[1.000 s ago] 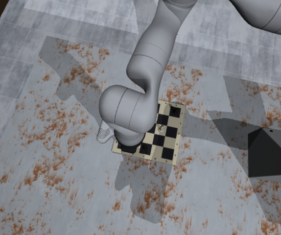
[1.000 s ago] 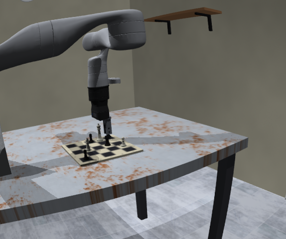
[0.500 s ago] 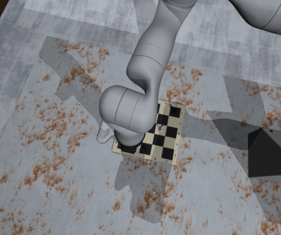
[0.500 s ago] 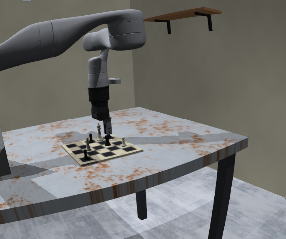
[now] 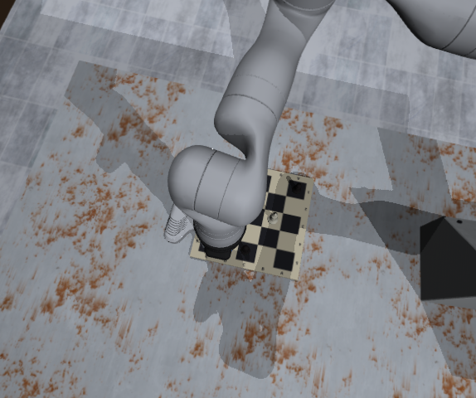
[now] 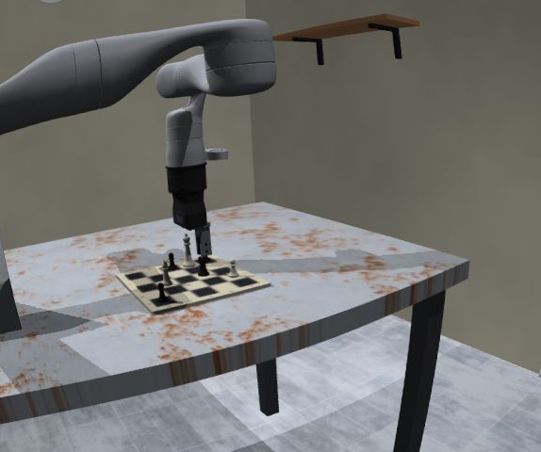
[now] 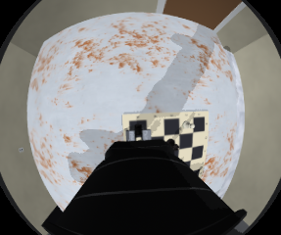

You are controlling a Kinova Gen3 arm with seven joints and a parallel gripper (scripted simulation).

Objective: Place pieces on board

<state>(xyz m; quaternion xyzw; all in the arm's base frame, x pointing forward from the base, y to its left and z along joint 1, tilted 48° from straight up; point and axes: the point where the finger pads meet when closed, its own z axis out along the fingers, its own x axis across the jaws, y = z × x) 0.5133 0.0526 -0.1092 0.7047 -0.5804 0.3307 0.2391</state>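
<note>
My hand is 10 mm above the black bishop. Also, from my hand: white pawn 10 mm ahead, 110 mm to the right, 20 mm below; then chessboard 70 mm behind, 80 mm to the right, 30 mm below; then white bishop 110 mm behind, 90 mm to the right, 10 mm below.
</note>
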